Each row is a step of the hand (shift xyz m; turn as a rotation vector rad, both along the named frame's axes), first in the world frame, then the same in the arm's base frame.
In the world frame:
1: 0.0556 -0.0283 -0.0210 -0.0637 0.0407 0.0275
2: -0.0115 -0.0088 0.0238 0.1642 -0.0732 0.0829
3: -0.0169 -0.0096 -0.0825 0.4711 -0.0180 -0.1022
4: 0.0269 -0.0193 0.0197 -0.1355 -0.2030 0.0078
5: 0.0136 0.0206 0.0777 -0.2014 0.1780 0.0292
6: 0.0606 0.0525 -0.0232 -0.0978 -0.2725 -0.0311
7: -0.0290 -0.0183 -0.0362 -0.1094 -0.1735 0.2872
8: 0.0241 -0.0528 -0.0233 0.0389 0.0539 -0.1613
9: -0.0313 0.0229 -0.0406 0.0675 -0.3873 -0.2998
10: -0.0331 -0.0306 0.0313 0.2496 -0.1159 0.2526
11: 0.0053 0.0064 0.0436 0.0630 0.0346 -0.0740
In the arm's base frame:
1: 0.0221 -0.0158 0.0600 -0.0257 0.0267 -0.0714
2: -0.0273 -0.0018 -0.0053 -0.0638 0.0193 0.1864
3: 0.0684 -0.0460 -0.0196 0.1927 0.0878 0.4334
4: -0.0185 -0.0008 0.0338 -0.1059 -0.2142 -0.0502
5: -0.0611 0.0526 0.0121 -0.0117 0.1044 -0.2491
6: 0.0525 0.0549 0.0347 -0.0853 -0.2783 0.0067
7: 0.0204 -0.0390 -0.0234 -0.3456 -0.0705 -0.0115
8: 0.0089 -0.0476 0.0396 0.1744 -0.0050 0.0016
9: 0.0379 -0.0057 -0.0411 0.1586 -0.4333 0.1774
10: -0.0463 -0.0243 -0.0166 -0.2143 0.0753 0.2966
11: -0.0365 0.0244 0.0065 0.0934 0.0200 0.0389

